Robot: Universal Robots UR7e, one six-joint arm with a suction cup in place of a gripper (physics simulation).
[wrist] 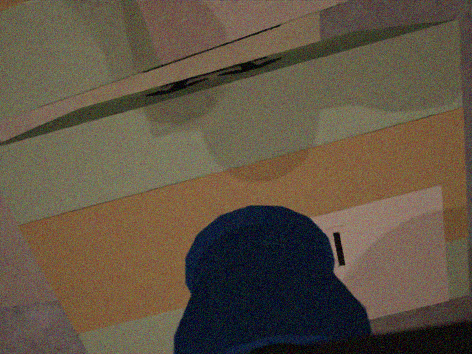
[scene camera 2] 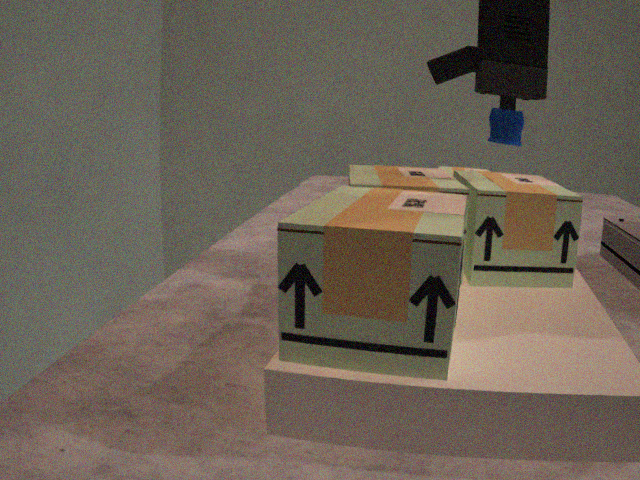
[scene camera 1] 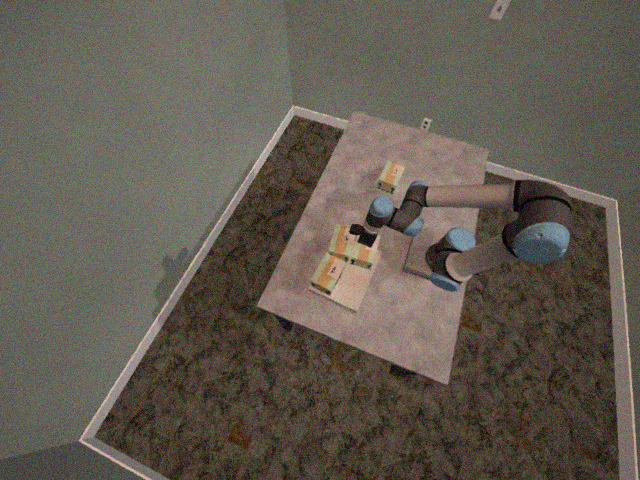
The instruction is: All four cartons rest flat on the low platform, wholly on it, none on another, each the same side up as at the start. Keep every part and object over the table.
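Frame: origin at the arm's base, x ahead, y left, z up, level; metres.
Seen in the pictures: end effector, tool point: (wrist: 260,272) (scene camera 2: 505,143).
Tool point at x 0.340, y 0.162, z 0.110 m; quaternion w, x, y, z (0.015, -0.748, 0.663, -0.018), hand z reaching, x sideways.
Observation:
Pixels of each thing's top centre, then the offset from my tool point to it. Level surfaces: height alone.
- back right carton, middle of its top: (wrist: 251,231) (scene camera 2: 512,181) (scene camera 1: 366,246) dx -0.010, dy -0.001, dz -0.037 m
- low platform, middle of its top: (wrist: 22,113) (scene camera 2: 469,297) (scene camera 1: 346,269) dx +0.021, dy +0.113, dz -0.122 m
- back left carton, middle of its top: (scene camera 2: 402,174) (scene camera 1: 342,239) dx +0.098, dy +0.025, dz -0.037 m
- fourth carton, middle of its top: (scene camera 1: 392,172) dx +0.073, dy -0.492, dz -0.085 m
- table, its level: dz -0.170 m
My suction cup (scene camera 2: 505,140) (wrist: 260,245) is off and empty, hanging a little above the back right carton (scene camera 1: 362,255) (scene camera 2: 526,232) (wrist: 125,260). That carton stands on the low platform (scene camera 1: 356,289) (scene camera 2: 537,351); its far end seems to reach slightly past the platform's edge in the wrist view. The back left carton (scene camera 1: 340,249) (scene camera 2: 405,177) (wrist: 45,70) stands beside it, with a narrow gap between. The near carton (scene camera 1: 328,276) (scene camera 2: 369,273) is upright at the platform's near left. The fourth carton (scene camera 1: 391,176) stands on the table, beyond the platform.
The table (scene camera 1: 408,320) (scene camera 2: 170,356) carries the platform and the arm's base plate (scene camera 1: 417,258), which is right of the platform. The arm reaches over the table from the right. A wall (scene camera 2: 77,155) rises beyond the table's left side.

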